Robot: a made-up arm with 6 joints.
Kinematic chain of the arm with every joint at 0, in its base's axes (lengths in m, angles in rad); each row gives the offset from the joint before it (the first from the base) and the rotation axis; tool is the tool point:
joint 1: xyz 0 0 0.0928 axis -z
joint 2: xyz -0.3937 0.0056 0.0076 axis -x
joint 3: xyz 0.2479 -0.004 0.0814 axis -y
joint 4: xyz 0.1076 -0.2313 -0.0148 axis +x
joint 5: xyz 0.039 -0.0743 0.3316 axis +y
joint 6: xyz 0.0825 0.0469 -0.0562 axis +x
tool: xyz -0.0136 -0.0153 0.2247
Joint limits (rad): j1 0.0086..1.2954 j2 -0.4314..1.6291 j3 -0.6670..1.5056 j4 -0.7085..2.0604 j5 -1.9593..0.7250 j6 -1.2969..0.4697
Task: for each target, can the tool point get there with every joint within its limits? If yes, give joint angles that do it. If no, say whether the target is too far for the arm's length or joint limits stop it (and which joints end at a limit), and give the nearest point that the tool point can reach.
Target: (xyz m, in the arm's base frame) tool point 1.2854 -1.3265 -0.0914
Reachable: no: too far | nearest point 0.2529 -0.6104 0.0113 | short by 1.261 m
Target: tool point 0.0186 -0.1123 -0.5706
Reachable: no: joint limits stop it (at a limit: joint 1, joint 2, joint 4, joint 5, joint 6) | nearest point -0.0402 -0.3167 -0.4211 | short by 0.260 m
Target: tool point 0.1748 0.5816 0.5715
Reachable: yes | joints 0.9452 1.4344 0.9156 0.2676 0.0549 -0.0268
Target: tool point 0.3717 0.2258 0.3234
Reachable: yes | joints 0.6898 1.2532 -0.4865 -0.4478 -0.7743 0.1335
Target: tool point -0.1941 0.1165 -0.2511
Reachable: no: joint limits stop it (at a limit: joint 1, joint 2, joint 4, joint 5, joint 6) | nearest point -0.3622 0.0671 -0.2969 | short by 0.181 m
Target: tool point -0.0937 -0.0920 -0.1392
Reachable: no: joint limits stop it (at a limit: joint 1, joint 2, joint 3, joint 4, joint 6) | nearest point 0.0548 -0.0800 -0.0148 | short by 0.194 m
